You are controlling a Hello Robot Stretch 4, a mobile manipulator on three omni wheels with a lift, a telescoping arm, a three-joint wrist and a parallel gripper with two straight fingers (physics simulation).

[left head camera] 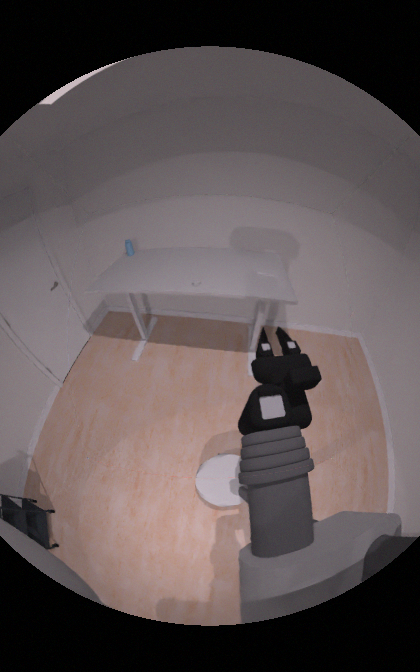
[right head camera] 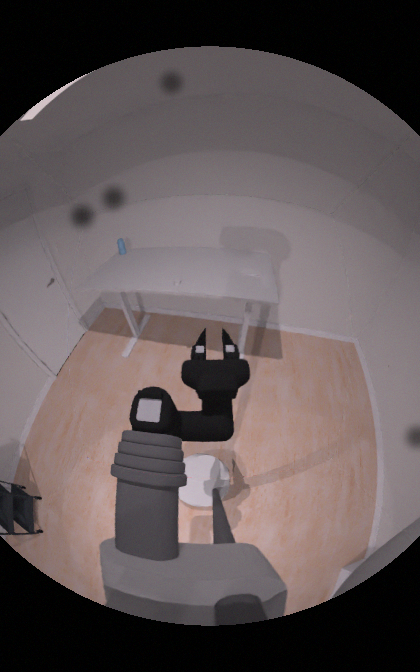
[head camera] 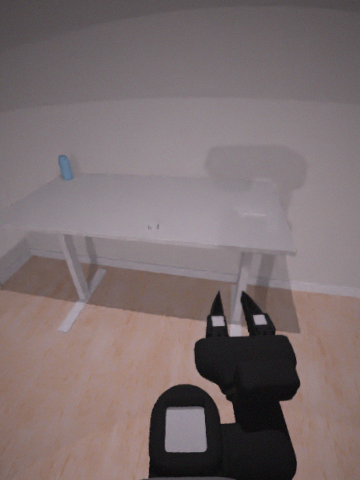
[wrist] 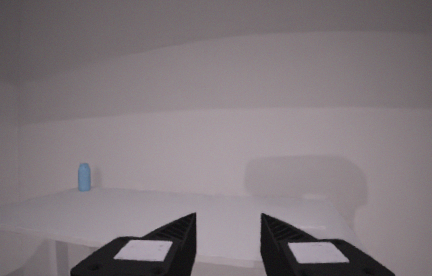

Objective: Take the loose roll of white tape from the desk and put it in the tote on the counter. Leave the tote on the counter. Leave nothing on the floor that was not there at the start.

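Places are measured from the robot's base along level axes (x ahead, y left, z up), in millimetres.
Where they show: gripper, fingertip midpoint: point(head camera: 230, 295) point(wrist: 228, 232).
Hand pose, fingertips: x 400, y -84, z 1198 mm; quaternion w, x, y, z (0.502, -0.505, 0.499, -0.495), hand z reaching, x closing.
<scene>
After its pixels a point has its place.
The small roll of white tape point(head camera: 153, 226) {x 1056, y 128, z 943 mm} point(left head camera: 196, 283) point(right head camera: 177, 283) lies on the white desk point(head camera: 190, 200) {x 1366, y -53, z 922 mm} point(left head camera: 225, 270) point(right head camera: 215, 270) point(wrist: 140, 210) {x 1384, y 314, z 922 mm}, close to the middle of its front edge. In the wrist view the tape does not show. My gripper point(head camera: 231, 294) {x 400, y -84, z 1197 mm} point(left head camera: 271, 330) point(right head camera: 214, 330) point(wrist: 228, 232) {x 400, y -84, z 1197 mm} is open, with nothing between its fingers. It is in front of the desk, to the right of the tape in the head view and apart from it. The tote and the counter do not show in these views.
A blue bottle point(head camera: 65, 168) {x 1725, y 784, z 1010 mm} point(left head camera: 129, 248) point(right head camera: 121, 246) point(wrist: 84, 177) {x 1727, y 780, z 1008 mm} stands at the desk's back left corner. A thin pale flat item point(head camera: 253, 214) {x 1189, y -366, z 924 mm} lies on the desk's right part. A dark cart point(left head camera: 27, 515) point(right head camera: 22, 510) is at the left edge. Walls stand behind and beside the desk.
</scene>
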